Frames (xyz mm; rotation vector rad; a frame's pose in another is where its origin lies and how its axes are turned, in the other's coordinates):
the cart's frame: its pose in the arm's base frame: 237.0 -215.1 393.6 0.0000 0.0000 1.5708
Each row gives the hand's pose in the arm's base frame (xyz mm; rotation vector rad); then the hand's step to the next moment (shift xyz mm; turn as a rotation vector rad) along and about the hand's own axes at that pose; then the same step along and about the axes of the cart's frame.
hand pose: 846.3 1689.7 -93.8 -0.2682 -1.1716 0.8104
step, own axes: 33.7 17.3 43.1 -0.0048 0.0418 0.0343
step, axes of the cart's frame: 26.0 40.7 31.0 0.0184 0.0491 -0.0141
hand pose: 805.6 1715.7 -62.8 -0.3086 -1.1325 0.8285
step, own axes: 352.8 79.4 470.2 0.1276 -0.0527 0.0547
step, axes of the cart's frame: 221.6 390.2 387.9 0.0463 0.0041 0.1410
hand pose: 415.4 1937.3 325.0 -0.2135 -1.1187 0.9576
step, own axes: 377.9 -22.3 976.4 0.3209 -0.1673 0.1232
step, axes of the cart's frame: -27.4 763.8 715.9 0.0999 -0.0206 0.3684
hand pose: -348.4 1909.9 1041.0 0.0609 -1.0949 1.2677
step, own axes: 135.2 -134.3 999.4 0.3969 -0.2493 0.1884
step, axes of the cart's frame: -532.8 528.3 687.1 0.0871 -0.0362 0.4963
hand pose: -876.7 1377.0 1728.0 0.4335 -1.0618 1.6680
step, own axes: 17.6 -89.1 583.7 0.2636 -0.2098 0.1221
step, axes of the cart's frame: -461.2 53.3 365.2 0.0622 -0.0646 0.3469
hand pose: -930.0 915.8 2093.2 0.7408 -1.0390 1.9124
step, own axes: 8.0 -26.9 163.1 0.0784 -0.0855 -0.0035
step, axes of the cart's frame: -129.6 -37.1 96.1 0.0605 -0.0348 0.0927
